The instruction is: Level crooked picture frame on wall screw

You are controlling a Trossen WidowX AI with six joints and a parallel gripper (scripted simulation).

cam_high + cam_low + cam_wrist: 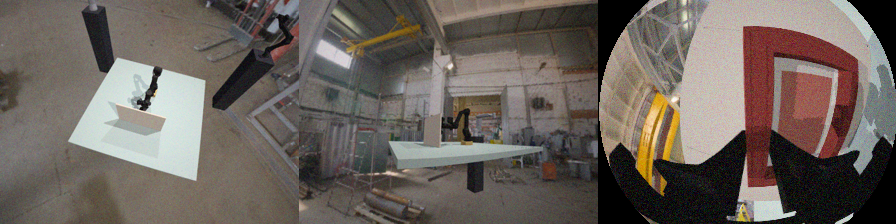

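Now: gripper tip 50 mm above the picture frame, 20 mm to the left of it and 10 mm short of it. Round my gripper tip: wall panel 60 mm below, 20 mm ahead, 10 mm to the right.
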